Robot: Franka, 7 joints.
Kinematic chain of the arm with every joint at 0, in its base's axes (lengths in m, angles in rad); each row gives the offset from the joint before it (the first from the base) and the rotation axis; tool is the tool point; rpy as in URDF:
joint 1: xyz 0 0 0.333 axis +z
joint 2: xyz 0 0 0 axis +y
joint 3: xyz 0 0 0.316 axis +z
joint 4: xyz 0.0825 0 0 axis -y
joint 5: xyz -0.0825 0 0.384 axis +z
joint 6: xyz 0 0 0 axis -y
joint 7: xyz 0.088 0 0 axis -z
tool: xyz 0 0 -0.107 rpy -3.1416 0 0
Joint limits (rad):
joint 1: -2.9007..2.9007
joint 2: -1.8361..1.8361
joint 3: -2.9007..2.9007
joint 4: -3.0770..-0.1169
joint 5: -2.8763..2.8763
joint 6: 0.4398..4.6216
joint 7: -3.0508..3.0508
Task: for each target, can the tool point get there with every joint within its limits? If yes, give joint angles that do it. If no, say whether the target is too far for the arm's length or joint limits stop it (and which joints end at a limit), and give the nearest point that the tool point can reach.
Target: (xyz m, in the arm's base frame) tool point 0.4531 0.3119 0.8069
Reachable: yes | joints -0.6717 0.1780 1.3867 -1.1662 0.2431 1.6730 -0.8145
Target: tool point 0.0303 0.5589 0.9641
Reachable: yes | joints 1.0576 0.7188 1.4575 -0.5276 1.9465 1.9184 0.7446
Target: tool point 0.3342 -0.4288 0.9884
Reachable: yes | joints -0.4289 0.8742 -2.2405 -0.6174 1.8282 2.4216 -2.0932
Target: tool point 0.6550 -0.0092 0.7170
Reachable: yes | joints -0.1771 0.6083 0.0847 -0.5305 0.6726 1.2789 0.2993
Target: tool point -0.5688 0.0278 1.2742
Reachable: no: too far | nearest point -0.4436 0.0217 1.0670 | short by 0.242 m
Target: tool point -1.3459 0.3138 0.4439
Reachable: no: too far | nearest point -0.8328 0.1942 0.4016 | short by 0.529 m
